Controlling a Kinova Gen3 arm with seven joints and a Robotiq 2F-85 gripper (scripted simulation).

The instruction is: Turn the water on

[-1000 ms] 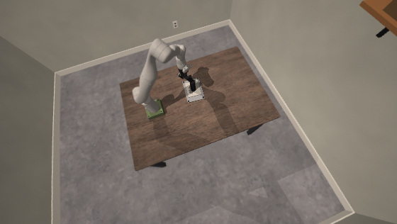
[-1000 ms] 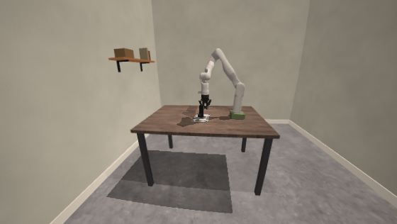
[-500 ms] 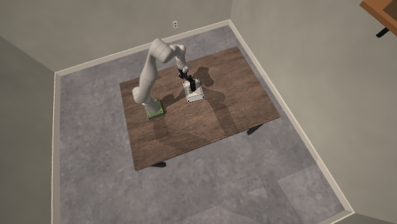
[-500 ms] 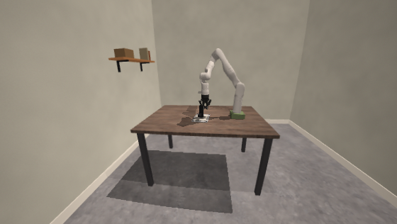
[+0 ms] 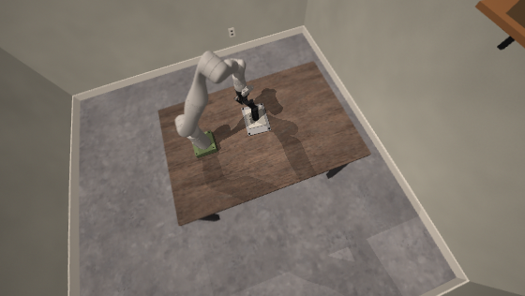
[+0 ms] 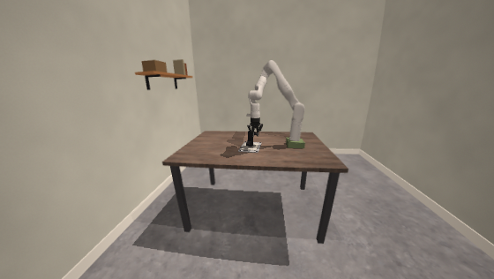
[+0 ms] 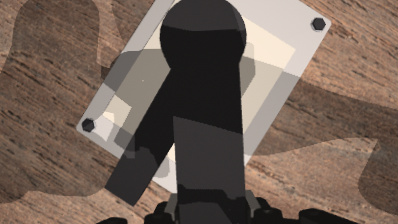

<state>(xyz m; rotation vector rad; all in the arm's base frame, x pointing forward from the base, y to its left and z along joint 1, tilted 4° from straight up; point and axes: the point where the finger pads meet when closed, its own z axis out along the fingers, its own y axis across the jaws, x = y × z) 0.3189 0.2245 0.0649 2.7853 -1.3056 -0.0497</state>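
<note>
My gripper is now 3 cm to the left of the black lever, 2 cm short of it and 1 cm below it. From my hand the other things lie so: tap (5 cm to the right, 5 cm below, 4 cm ahead).
</note>
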